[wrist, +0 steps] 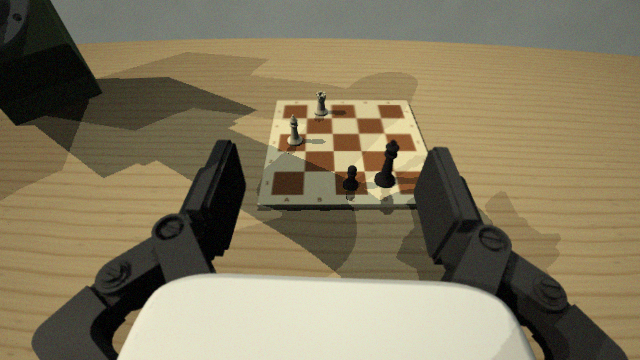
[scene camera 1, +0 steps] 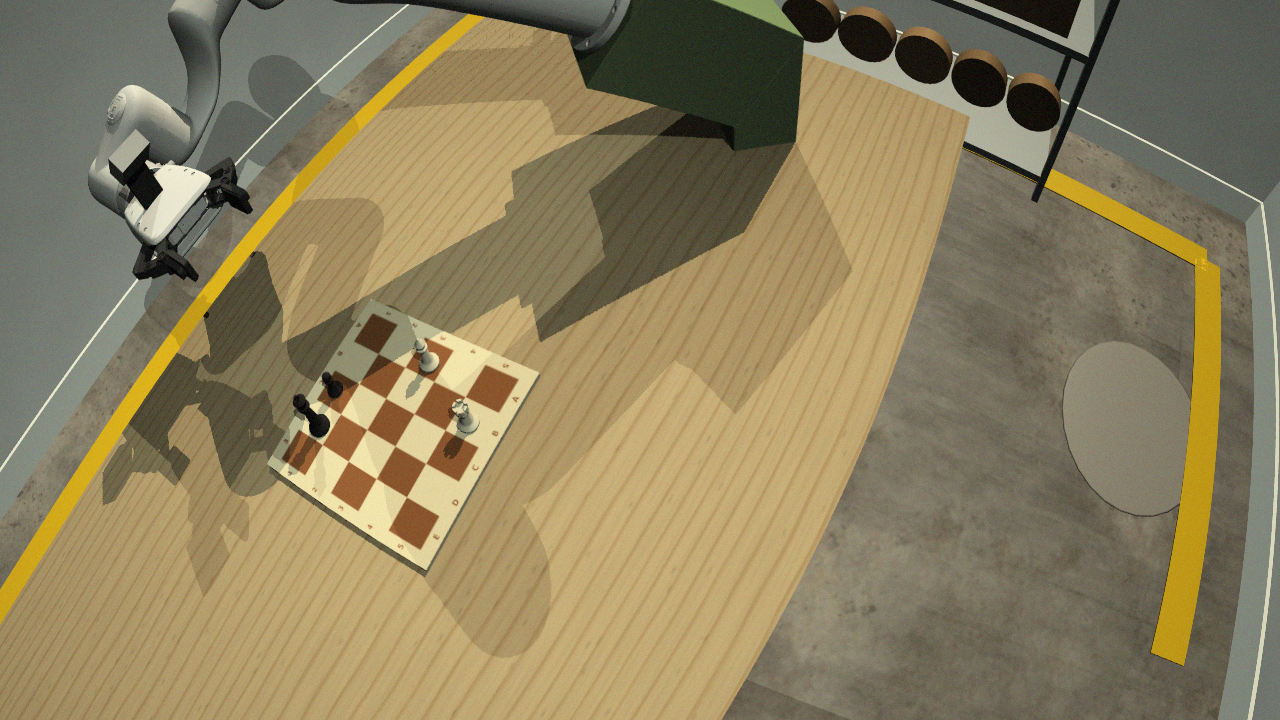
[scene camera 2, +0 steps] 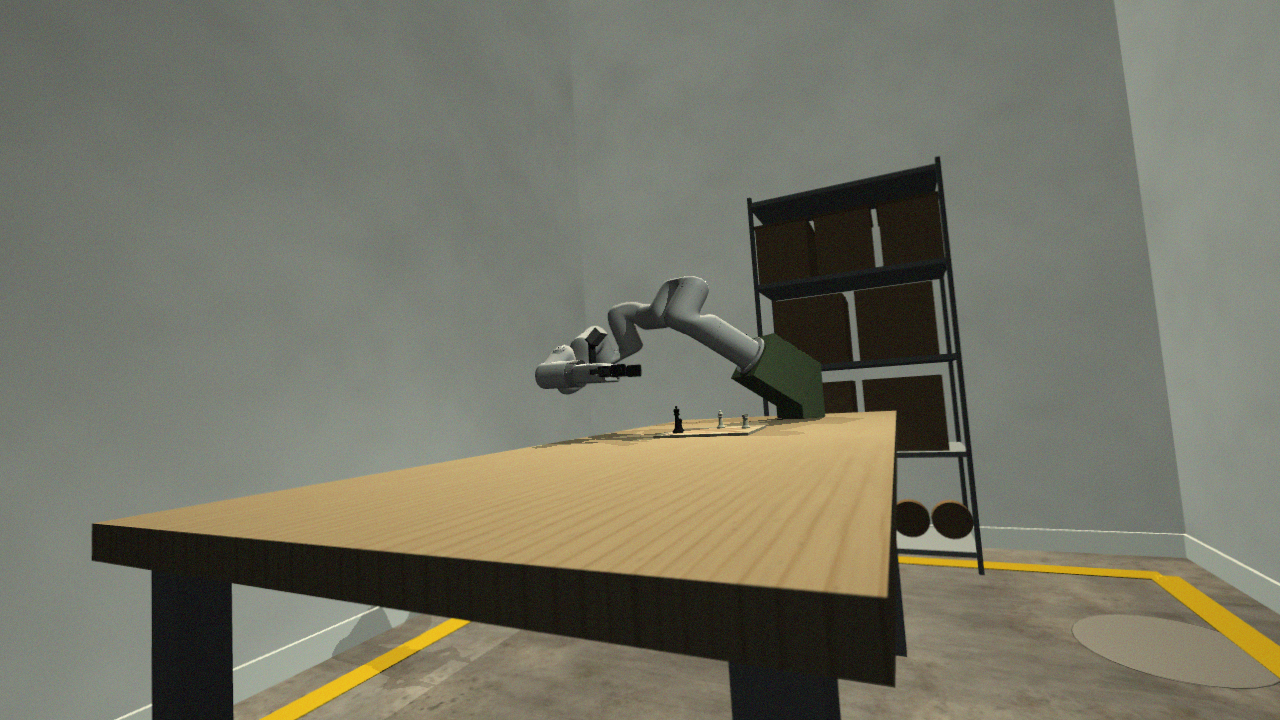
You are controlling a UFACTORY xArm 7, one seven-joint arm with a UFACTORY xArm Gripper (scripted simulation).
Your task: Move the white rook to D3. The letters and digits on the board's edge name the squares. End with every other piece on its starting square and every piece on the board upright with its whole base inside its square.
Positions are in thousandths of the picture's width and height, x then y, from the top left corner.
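Note:
My gripper (scene camera 2: 495, 515), (wrist: 516, 462). Chessboard (scene camera 1: 308, 644), (scene camera 2: 575, 598), (wrist: 554, 368). Black king (scene camera 1: 250, 591).

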